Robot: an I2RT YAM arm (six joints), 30 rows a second.
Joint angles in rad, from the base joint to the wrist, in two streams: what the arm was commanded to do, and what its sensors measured. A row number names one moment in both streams.
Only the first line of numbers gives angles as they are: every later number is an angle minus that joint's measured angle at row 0.
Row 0, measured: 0.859, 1.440, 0.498, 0.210, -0.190, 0.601
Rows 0 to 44, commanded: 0.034, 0.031, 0.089, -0.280, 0.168, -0.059; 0.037, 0.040, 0.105, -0.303, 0.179, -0.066; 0.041, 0.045, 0.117, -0.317, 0.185, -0.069; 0.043, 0.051, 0.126, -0.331, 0.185, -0.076; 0.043, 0.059, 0.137, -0.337, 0.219, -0.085; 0.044, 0.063, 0.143, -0.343, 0.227, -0.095; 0.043, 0.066, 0.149, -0.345, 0.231, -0.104; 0.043, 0.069, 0.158, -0.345, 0.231, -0.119; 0.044, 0.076, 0.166, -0.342, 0.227, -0.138; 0.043, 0.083, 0.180, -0.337, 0.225, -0.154; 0.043, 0.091, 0.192, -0.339, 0.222, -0.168; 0.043, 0.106, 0.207, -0.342, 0.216, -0.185; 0.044, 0.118, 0.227, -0.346, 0.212, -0.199; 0.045, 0.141, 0.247, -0.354, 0.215, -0.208; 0.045, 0.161, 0.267, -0.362, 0.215, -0.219; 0.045, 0.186, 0.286, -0.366, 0.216, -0.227; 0.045, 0.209, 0.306, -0.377, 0.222, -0.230; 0.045, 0.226, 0.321, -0.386, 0.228, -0.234; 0.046, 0.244, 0.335, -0.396, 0.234, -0.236; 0.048, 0.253, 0.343, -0.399, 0.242, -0.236; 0.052, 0.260, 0.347, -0.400, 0.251, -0.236; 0.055, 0.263, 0.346, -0.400, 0.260, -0.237; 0.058, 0.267, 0.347, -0.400, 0.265, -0.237; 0.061, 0.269, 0.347, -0.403, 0.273, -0.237; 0.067, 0.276, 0.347, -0.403, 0.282, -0.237; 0.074, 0.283, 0.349, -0.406, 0.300, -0.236; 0.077, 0.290, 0.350, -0.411, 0.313, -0.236; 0.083, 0.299, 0.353, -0.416, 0.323, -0.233; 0.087, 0.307, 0.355, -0.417, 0.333, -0.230; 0.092, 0.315, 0.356, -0.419, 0.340, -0.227; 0.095, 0.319, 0.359, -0.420, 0.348, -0.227; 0.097, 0.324, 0.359, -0.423, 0.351, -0.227; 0.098, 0.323, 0.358, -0.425, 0.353, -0.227; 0.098, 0.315, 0.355, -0.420, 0.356, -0.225; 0.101, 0.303, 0.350, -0.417, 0.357, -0.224; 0.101, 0.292, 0.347, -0.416, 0.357, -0.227; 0.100, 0.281, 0.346, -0.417, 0.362, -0.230; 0.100, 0.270, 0.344, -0.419, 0.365, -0.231; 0.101, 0.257, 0.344, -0.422, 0.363, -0.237; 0.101, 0.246, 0.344, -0.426, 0.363, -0.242; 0.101, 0.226, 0.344, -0.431, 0.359, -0.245; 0.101, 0.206, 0.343, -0.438, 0.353, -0.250; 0.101, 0.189, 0.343, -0.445, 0.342, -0.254; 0.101, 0.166, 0.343, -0.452, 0.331, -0.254; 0.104, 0.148, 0.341, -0.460, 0.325, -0.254
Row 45, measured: 0.112, 0.210, 0.369, -0.359, 0.278, -0.272
